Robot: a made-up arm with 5 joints.
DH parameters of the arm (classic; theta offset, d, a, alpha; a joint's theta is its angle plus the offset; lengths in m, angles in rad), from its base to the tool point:
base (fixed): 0 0.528 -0.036 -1.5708
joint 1: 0 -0.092 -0.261 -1.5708
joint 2: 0 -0.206 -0.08 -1.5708
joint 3: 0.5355 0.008 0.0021 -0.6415
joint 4: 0 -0.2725 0.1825 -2.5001
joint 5: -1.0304 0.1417 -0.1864 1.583
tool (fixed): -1.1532 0.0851 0 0
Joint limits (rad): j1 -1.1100..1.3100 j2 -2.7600..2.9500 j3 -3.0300..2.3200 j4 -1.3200..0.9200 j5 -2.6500..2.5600
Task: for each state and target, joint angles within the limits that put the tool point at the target. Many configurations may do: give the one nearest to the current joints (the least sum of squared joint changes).
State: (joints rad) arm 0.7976 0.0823 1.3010 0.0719 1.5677
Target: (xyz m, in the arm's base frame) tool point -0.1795 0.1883 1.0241
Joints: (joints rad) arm 0.9268 -0.4981 1.2747 0.3397 1.4117
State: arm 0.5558 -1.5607 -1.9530 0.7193 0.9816
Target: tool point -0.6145 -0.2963 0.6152
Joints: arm -0.1391 -1.9159 -1.9008 0.0126 1.3819
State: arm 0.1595 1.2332 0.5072 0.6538 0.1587
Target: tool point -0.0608 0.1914 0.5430
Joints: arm 0.1501 0.4146 0.1804 0.6765 0.0587
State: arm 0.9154 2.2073 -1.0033 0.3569 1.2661
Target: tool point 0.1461 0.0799 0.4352
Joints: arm 1.3100 1.8469 -1.5346 0.5920 0.5600
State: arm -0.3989 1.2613 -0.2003 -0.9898 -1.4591
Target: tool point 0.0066 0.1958 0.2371
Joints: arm -0.5175 1.1907 -0.7918 -1.2839 -1.2140
